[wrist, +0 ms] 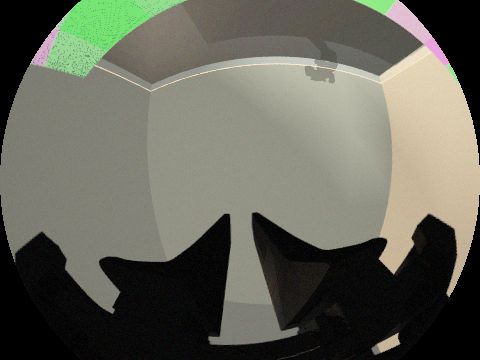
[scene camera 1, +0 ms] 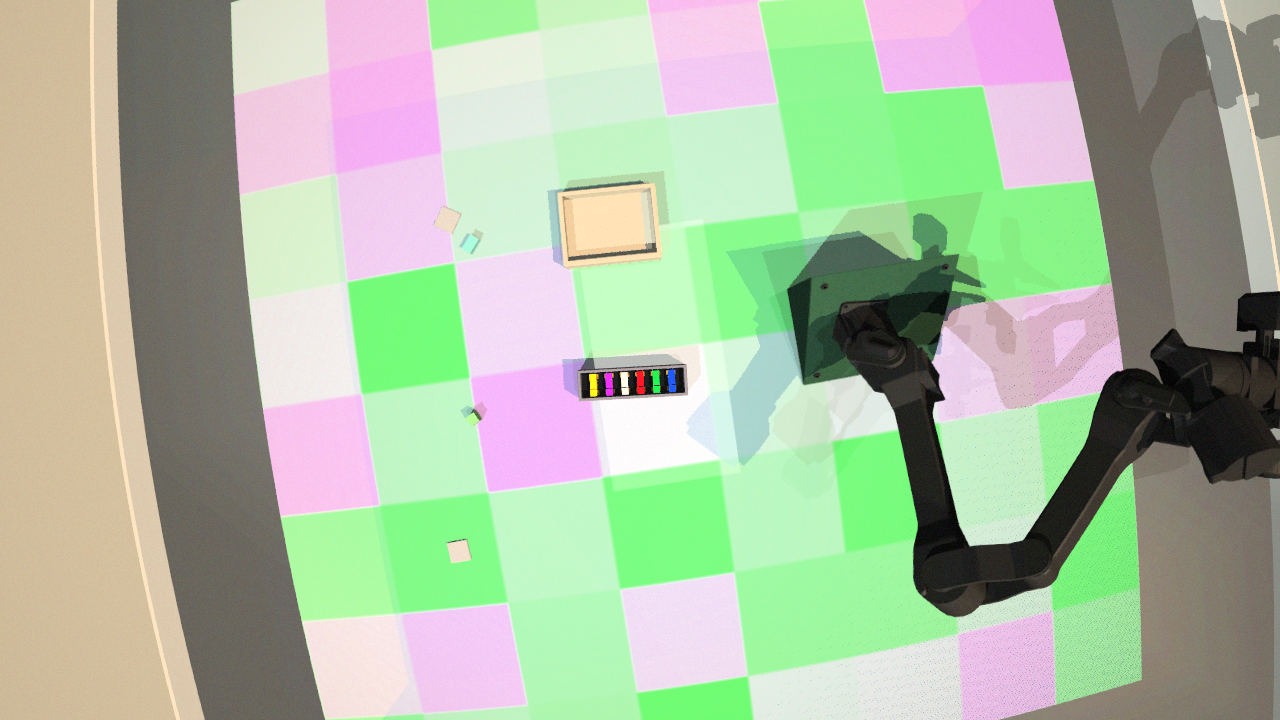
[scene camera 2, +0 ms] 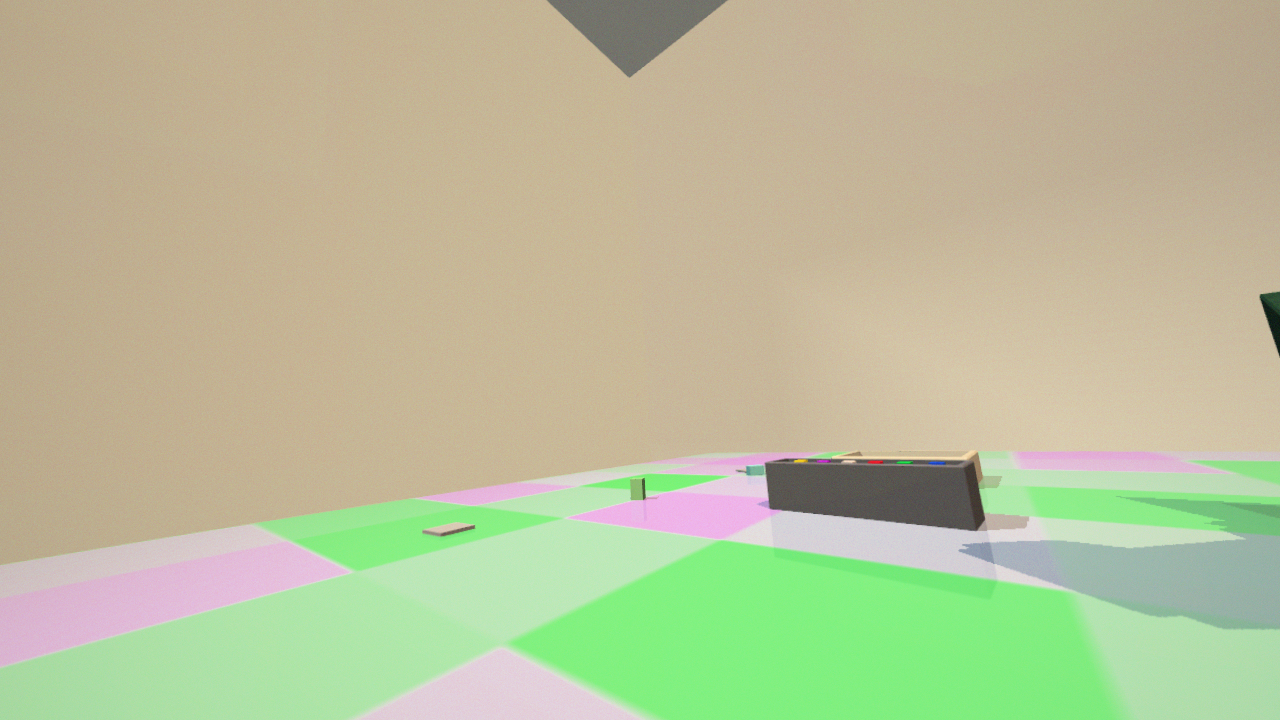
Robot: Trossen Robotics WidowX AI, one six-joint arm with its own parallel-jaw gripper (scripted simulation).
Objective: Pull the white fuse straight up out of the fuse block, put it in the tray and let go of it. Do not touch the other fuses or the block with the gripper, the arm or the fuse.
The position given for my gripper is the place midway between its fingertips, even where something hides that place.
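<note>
Here is my gripper [wrist: 241, 218], visible from the wrist. A beige tray [scene camera 1: 615, 225] is part of the scene too, and I can also see the tray [scene camera 2: 973, 455] through scene camera 2.
</note>
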